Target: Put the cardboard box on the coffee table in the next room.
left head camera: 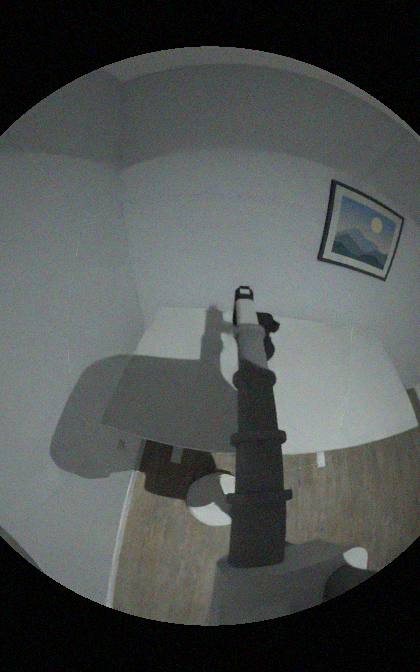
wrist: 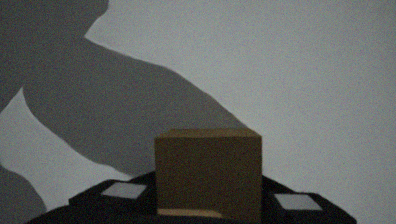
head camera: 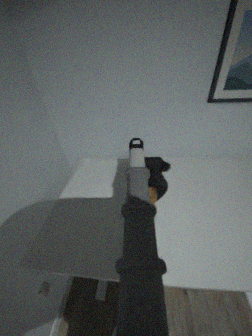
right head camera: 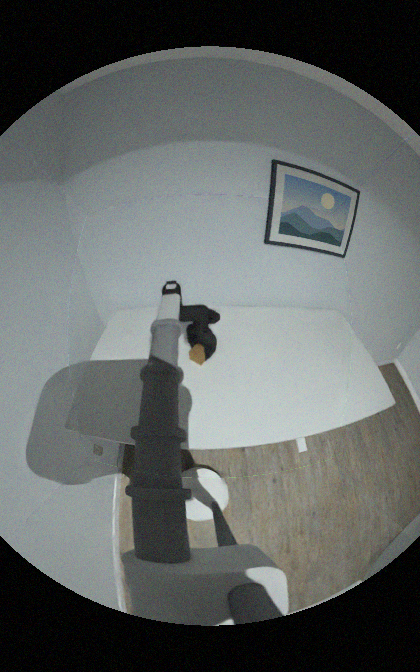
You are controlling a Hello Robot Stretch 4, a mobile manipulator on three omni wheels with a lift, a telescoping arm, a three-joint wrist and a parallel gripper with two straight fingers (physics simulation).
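Frame: origin at the robot's base, x ahead, y left, z up, level; metres.
Where they show: gripper, between the fingertips: (wrist: 210,183).
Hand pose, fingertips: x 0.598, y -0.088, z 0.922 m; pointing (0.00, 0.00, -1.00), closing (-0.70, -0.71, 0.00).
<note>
After its pixels a point has its place.
The cardboard box (head camera: 153,195) @(x 0.561, y -0.080, z 0.972 m) (right head camera: 197,354) (wrist: 209,172) @(x 0.616, y -0.105, z 0.972 m) is a small brown block at the white table top (head camera: 210,230) @(x 0.399, y -0.312, z 0.922 m) (left head camera: 340,390) (right head camera: 280,380) (wrist: 325,75) @(x 0.601, y -0.213, z 0.922 m). My gripper (right head camera: 201,346) (wrist: 210,183) @(x 0.598, y -0.088, z 0.922 m) is shut on the box, with one dark finger against each side in the wrist view. The box's lower end is hidden by the gripper in the wrist view. I cannot tell whether the box touches the table. In the left head view the arm hides the box. The coffee table does not show in these views.
My extended arm (head camera: 142,280) @(x 0.149, y -0.003, z 1.261 m) (left head camera: 257,465) (right head camera: 162,465) reaches over the table's front edge. Walls stand behind and to the left of the table. A framed picture (head camera: 239,60) @(x 0.963, y -0.533, z 1.501 m) (left head camera: 362,230) (right head camera: 312,210) hangs on the back wall. A round white object (right head camera: 207,500) shows below the front edge.
</note>
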